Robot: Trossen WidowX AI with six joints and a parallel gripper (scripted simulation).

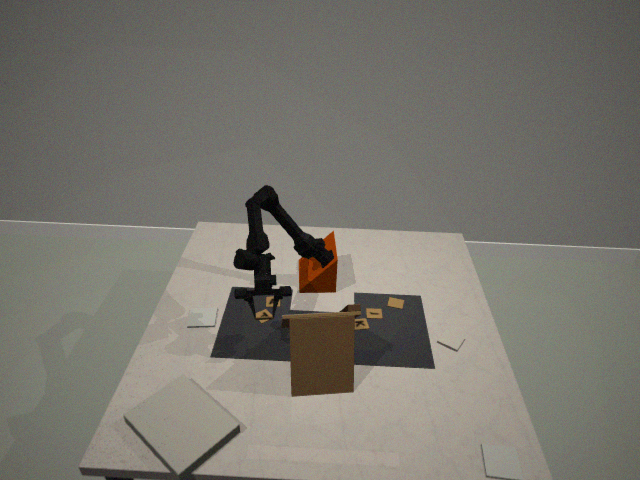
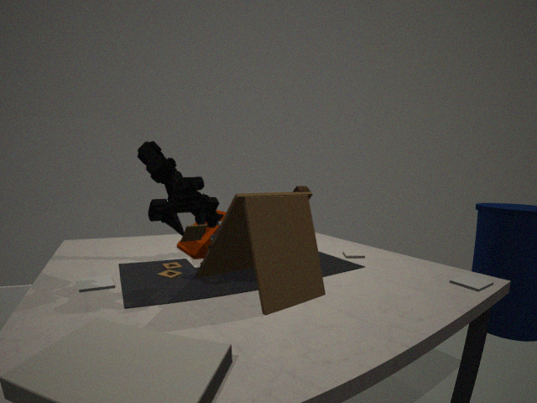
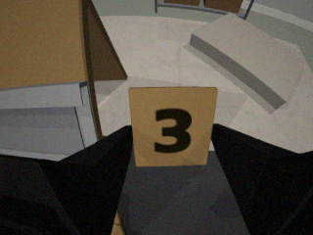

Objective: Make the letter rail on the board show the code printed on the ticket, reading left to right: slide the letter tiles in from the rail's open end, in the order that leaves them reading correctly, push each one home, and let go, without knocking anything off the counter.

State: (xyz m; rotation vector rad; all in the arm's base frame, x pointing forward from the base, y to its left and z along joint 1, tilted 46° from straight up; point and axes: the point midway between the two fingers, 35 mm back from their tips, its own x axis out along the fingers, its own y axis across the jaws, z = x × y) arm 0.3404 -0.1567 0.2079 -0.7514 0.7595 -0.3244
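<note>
Now: the white ticket 60 mm behind my gripper tip, 190 mm to the left of it and 80 mm below it. From my gripper tip the other things lie so: tile marked p: 190 mm behind, 160 mm below; then dark mat: 160 mm behind, 220 mm to the left, 160 mm below; then tan tile marked 3: right at my gripper tip.
</note>
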